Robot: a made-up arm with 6 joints.
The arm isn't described. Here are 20 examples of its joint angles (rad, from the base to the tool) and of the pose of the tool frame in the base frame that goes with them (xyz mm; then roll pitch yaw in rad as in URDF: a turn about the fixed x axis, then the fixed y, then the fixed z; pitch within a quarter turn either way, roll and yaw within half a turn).
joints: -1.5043 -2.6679 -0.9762 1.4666 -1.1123 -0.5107
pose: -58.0 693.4 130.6 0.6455 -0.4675 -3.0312
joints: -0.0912 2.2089 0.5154 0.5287 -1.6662 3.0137
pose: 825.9 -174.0 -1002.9 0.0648 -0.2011 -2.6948
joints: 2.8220 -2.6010 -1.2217 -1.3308 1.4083 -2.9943
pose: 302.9 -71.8 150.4 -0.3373 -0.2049 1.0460
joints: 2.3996 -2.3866 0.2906 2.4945 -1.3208 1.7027
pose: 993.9 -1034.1 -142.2 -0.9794 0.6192 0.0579
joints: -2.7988 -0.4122 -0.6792 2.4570 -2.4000 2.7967
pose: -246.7 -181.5 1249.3 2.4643 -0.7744 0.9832
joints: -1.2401 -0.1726 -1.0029 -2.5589 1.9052 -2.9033
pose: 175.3 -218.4 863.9 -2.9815 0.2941 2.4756
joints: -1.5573 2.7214 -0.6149 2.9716 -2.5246 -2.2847
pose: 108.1 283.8 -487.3 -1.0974 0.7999 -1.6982
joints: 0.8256 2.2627 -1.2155 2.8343 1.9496 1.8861
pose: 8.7 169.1 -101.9 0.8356 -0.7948 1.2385
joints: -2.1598 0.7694 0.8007 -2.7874 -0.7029 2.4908
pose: -739.6 -1298.7 1142.8 0.1881 -0.6814 -1.8670
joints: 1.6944 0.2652 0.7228 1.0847 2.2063 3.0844
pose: -58.2 899.1 1841.7 0.9769 -0.0751 -2.2418
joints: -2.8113 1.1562 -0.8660 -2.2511 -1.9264 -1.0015
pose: -537.6 -259.9 194.0 -1.7935 -0.0561 -1.9931
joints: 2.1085 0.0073 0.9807 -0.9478 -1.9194 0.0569
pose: -198.0 461.4 2020.7 0.5450 0.6322 -2.9337
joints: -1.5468 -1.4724 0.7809 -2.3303 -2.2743 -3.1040
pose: 42.7 1480.8 1108.9 2.1301 0.9848 0.0230
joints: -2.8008 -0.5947 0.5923 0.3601 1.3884 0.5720
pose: 312.9 223.8 1975.2 2.7239 -0.5384 -0.0747
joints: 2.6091 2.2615 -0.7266 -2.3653 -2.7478 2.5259
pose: -125.2 -20.3 -345.0 1.3887 0.1297 2.8836
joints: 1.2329 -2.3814 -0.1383 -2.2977 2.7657 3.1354
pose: -448.8 -1049.5 221.7 0.6117 0.6136 0.8907
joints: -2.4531 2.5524 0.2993 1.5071 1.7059 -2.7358
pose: -180.1 -138.8 -1164.1 -2.8650 -0.0648 -1.0169
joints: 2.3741 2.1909 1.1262 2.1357 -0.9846 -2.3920
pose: -994.5 875.0 -847.0 -0.3107 0.2710 1.5554
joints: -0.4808 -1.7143 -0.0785 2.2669 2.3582 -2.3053
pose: -1037.8 623.5 952.6 -0.9041 0.7445 0.3468
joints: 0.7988 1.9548 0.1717 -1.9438 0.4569 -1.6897
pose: 491.8 564.5 -722.8 1.3158 1.0036 -1.4723
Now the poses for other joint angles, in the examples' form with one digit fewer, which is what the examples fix.
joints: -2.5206 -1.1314 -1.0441 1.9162 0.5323 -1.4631
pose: 233 119 1012 -0.451 0.096 -2.020
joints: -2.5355 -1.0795 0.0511 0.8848 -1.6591 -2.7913
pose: 553 471 1594 2.432 0.356 2.782
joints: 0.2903 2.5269 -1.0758 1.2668 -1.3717 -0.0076
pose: -68 -56 -276 1.157 -0.358 -1.330
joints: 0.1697 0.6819 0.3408 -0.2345 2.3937 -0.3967
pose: 1367 122 951 3.081 -1.052 -2.647
